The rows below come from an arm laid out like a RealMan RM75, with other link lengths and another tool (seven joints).
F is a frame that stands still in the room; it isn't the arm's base.
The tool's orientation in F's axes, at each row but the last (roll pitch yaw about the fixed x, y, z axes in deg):
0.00, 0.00, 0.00
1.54, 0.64, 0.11
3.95, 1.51, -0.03
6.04, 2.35, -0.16
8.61, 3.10, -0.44
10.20, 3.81, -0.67
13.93, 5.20, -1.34
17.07, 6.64, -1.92
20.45, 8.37, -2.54
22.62, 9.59, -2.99
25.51, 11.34, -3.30
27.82, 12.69, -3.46
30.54, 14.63, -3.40
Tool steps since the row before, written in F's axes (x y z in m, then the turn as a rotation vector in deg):
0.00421, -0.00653, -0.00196, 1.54, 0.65, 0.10
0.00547, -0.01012, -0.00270, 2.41, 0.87, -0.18
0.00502, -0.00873, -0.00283, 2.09, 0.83, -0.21
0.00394, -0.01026, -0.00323, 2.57, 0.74, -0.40
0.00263, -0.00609, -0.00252, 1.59, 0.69, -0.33
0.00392, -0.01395, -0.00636, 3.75, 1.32, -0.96
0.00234, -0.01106, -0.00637, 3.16, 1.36, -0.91
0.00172, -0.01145, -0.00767, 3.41, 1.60, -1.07
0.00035, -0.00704, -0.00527, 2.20, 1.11, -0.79
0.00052, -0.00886, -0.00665, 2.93, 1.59, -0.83
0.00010, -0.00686, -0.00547, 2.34, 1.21, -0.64
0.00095, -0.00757, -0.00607, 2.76, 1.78, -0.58
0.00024, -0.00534, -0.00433, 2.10, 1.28, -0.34
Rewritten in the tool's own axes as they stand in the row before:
0.00421, -0.00653, -0.00196, 1.54, 0.65, 0.10
0.00548, -0.01020, -0.00237, 2.41, 0.86, -0.18
0.00510, -0.00889, -0.00209, 2.09, 0.82, -0.21
0.00410, -0.01051, -0.00197, 2.58, 0.71, -0.37
0.00281, -0.00636, -0.00144, 1.60, 0.66, -0.35
0.00450, -0.01476, -0.00352, 3.79, 1.22, -0.94
0.00316, -0.01215, -0.00328, 3.20, 1.24, -0.95
0.00298, -0.01305, -0.00371, 3.46, 1.44, -1.15
0.00142, -0.00836, -0.00234, 2.24, 0.97, -0.86
0.00208, -0.01060, -0.00251, 2.94, 1.47, -0.99
0.00156, -0.00844, -0.00181, 2.35, 1.13, -0.74
0.00270, -0.00925, -0.00146, 2.71, 1.73, -0.89
0.00163, -0.00664, -0.00079, 2.04, 1.30, -0.56

